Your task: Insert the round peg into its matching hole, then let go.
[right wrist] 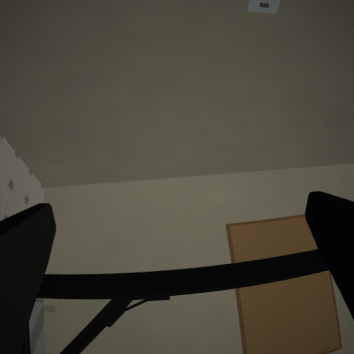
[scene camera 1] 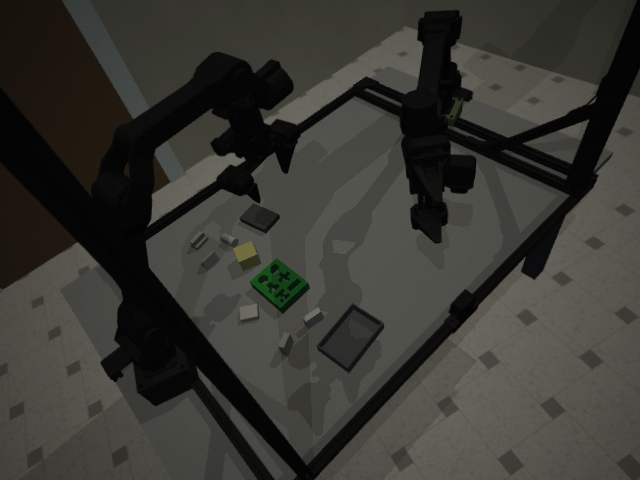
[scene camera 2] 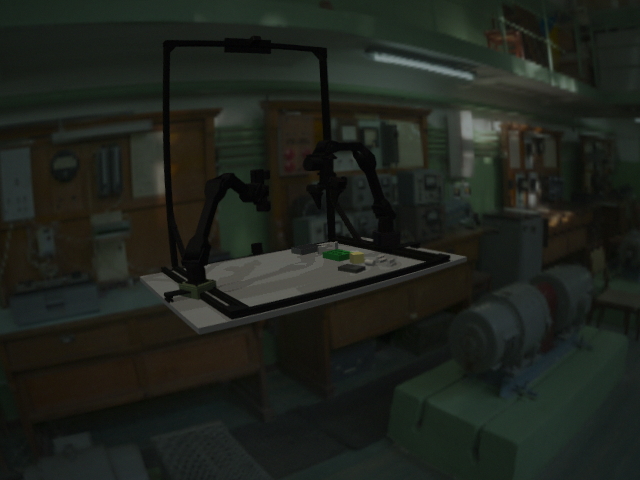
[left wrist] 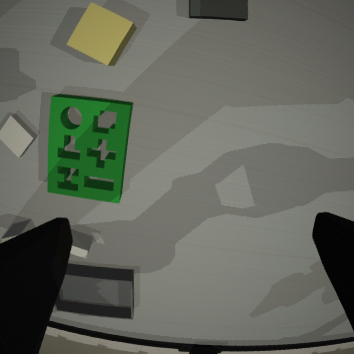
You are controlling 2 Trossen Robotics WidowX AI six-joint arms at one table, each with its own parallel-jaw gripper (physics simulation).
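The pale round peg [scene camera 1: 229,239] [scene camera 2: 369,262] lies on its side on the table, beside the yellow cube; it does not show in the left wrist view. The green hole block [scene camera 1: 283,308] [scene camera 2: 336,254] [left wrist: 84,131] lies flat, and its round hole [scene camera 1: 263,279] [left wrist: 71,117] is empty. My left gripper [scene camera 1: 272,186] [left wrist: 196,229] is open and empty, pointing down high above the table, off to one side of the block. My right gripper [scene camera 1: 438,219] [right wrist: 182,211] is open and empty, raised far from the peg and block.
A yellow cube [scene camera 1: 245,252] [left wrist: 100,34] stands between peg and block. A dark flat block [scene camera 1: 259,217] [left wrist: 218,7] lies behind it. Pale pieces [scene camera 1: 249,312] [scene camera 1: 312,316] [scene camera 1: 285,343] [scene camera 1: 197,239] [scene camera 1: 208,259] lie around. A grey tray [scene camera 1: 366,349] [left wrist: 100,271] is near the front.
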